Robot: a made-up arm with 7 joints. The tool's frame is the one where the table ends. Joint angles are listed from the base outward.
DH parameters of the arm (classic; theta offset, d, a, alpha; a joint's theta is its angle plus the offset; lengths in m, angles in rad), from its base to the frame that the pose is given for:
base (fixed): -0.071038 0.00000 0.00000 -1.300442
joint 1: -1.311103 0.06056 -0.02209 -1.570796
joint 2: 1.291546 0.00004 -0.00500 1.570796
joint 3: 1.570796 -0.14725 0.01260 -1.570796
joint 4: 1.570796 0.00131 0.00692 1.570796
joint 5: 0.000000 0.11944 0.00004 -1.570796
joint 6: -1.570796 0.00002 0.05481 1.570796
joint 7: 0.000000 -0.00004 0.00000 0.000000
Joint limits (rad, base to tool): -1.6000..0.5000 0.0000..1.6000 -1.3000..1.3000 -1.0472..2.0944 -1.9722..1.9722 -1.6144..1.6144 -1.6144..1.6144
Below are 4 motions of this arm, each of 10 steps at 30 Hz.
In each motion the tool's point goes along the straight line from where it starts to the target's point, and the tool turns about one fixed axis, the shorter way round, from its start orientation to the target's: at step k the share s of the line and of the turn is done. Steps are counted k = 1, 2, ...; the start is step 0. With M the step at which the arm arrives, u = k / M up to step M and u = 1 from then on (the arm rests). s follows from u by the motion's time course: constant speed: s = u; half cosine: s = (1 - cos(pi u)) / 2; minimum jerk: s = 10 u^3 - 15 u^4 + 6 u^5.
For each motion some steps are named. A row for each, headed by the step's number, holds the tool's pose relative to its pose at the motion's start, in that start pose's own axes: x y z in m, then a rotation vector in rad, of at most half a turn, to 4 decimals.
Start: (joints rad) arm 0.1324 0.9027 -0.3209 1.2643 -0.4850 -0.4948 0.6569
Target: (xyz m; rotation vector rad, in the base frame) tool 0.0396 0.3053 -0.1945 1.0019 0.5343 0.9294
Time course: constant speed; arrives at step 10
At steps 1, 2, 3, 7, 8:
1: 0.0025 0.0005 0.0045 -0.0191 -0.0142 0.0079
2: 0.0050 0.0009 0.0090 -0.0383 -0.0284 0.0158
3: 0.0075 0.0014 0.0135 -0.0574 -0.0426 0.0236
7: 0.0175 0.0032 0.0316 -0.1340 -0.0994 0.0552
8: 0.0200 0.0037 0.0361 -0.1531 -0.1136 0.0630

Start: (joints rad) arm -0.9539 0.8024 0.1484 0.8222 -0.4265 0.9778 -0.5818
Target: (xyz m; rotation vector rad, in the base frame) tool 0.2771 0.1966 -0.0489 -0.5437 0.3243 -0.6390
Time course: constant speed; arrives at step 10
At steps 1, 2, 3, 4, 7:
1: -0.0012 -0.0041 0.0042 0.0035 -0.0370 -0.0621
2: -0.0024 -0.0082 0.0085 0.0070 -0.0741 -0.1241
3: -0.0037 -0.0123 0.0127 0.0106 -0.1111 -0.1862
4: -0.0049 -0.0164 0.0169 0.0141 -0.1481 -0.2483
7: -0.0085 -0.0287 0.0296 0.0246 -0.2593 -0.4345

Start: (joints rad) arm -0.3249 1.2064 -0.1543 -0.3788 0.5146 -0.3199 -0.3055
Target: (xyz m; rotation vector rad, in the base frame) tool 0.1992 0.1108 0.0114 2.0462 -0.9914 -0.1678
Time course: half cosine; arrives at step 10
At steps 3, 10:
3: -0.0009 0.0120 -0.0049 0.1137 0.0387 0.0998
10: -0.0043 0.0582 -0.0236 0.5518 0.1880 0.4842

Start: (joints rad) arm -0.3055 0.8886 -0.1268 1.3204 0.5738 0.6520 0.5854
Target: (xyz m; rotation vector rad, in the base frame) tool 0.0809 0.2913 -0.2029 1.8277 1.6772 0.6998
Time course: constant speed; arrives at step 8
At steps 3, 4, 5, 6, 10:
3: -0.0080 0.0035 0.0115 0.0338 0.0030 -0.0696
4: -0.0107 0.0046 0.0154 0.0451 0.0041 -0.0929
5: -0.0133 0.0058 0.0192 0.0564 0.0051 -0.1161
6: -0.0160 0.0069 0.0231 0.0677 0.0061 -0.1393
10: -0.0213 0.0092 0.0308 0.0902 0.0081 -0.1857

